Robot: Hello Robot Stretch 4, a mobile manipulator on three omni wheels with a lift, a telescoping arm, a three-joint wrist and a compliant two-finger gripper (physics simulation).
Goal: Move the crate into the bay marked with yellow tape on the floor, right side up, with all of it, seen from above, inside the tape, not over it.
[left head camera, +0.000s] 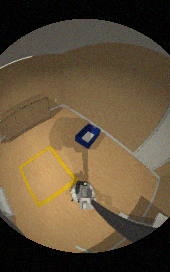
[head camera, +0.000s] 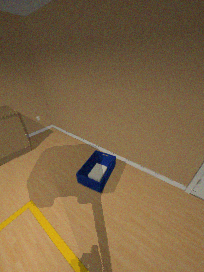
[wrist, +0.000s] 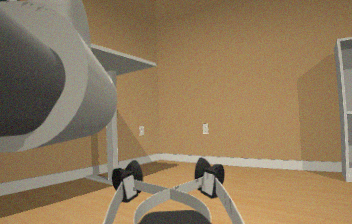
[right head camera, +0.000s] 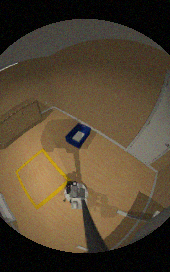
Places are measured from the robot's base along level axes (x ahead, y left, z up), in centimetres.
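Pixels of known places: gripper, fingertip midpoint: (left head camera: 74, 202) (wrist: 168, 172) (right head camera: 66, 202).
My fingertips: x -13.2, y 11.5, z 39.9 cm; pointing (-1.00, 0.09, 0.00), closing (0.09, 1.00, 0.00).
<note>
Behind a point stands the place of what it marks.
The blue crate (head camera: 89, 183) {x 111.5, y 8.2, z 10.0 cm} (left head camera: 81, 142) {x 112.0, y 9.0, z 7.5 cm} (right head camera: 72, 142) {x 111.4, y 7.7, z 9.2 cm} stands upright on the floor, open top up, close to the white baseboard, with a pale block or patch inside its bottom. The bay of yellow tape (head camera: 55, 235) {x 58.8, y 47.0, z -2.7 cm} (left head camera: 30, 185) {x -13.6, y 118.4, z -4.0 cm} (right head camera: 27, 189) {x -14.1, y 117.8, z -4.1 cm} lies on the floor to the lower left of the crate; the crate is outside it and apart from it. My gripper (wrist: 168, 172) {x -13.2, y 11.5, z 39.9 cm} is open in the wrist view, with no object between its fingertips. The crate and the tape do not show in the wrist view. In the head views the fingers are too small to make out.
A brown cabinet (head camera: 12, 139) {x 196.2, y 147.1, z 40.1 cm} (left head camera: 27, 119) {x 156.0, y 186.8, z 37.0 cm} (right head camera: 20, 122) {x 161.0, y 181.8, z 41.8 cm} stands by the wall at the left. My base and arm are beside the tape's right corner in the side head views. The wrist view shows a grey table (wrist: 125, 62) {x -143.4, y -3.9, z 89.8 cm} at left and a shelf unit (wrist: 341, 110) {x -124.3, y 159.5, z 49.9 cm} at right.
</note>
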